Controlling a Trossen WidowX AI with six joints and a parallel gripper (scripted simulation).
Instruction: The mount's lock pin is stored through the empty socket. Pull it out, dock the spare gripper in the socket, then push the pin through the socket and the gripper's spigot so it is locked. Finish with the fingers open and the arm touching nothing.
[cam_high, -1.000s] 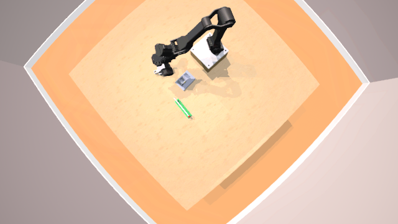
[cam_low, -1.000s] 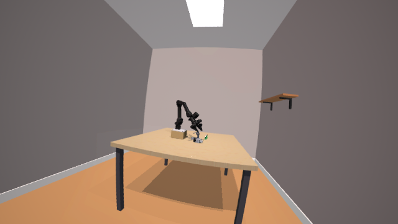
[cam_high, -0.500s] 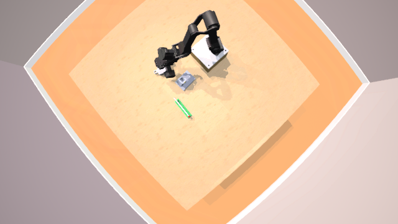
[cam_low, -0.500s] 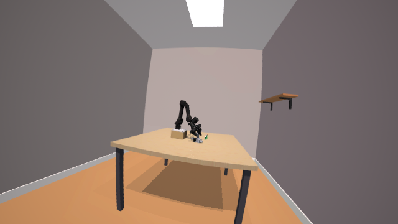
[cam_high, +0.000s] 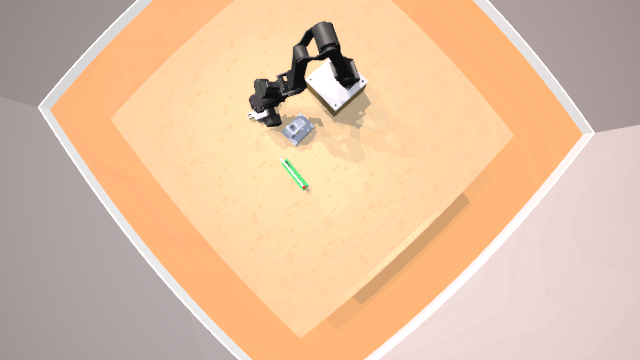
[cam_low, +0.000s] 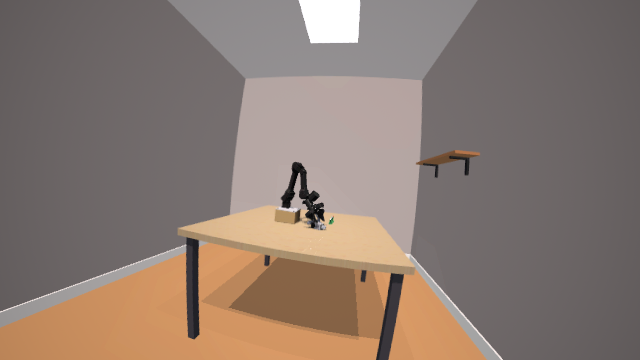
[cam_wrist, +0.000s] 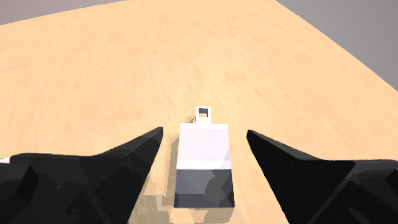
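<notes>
Now: the spare gripper 30 mm below my gripper tip, 10 mm to the left of it and 10 mm behind it. Round my gripper tip: green pin holder 280 mm to the left, 80 mm ahead, 30 mm below; socket 160 mm to the left, 50 mm behind.
</notes>
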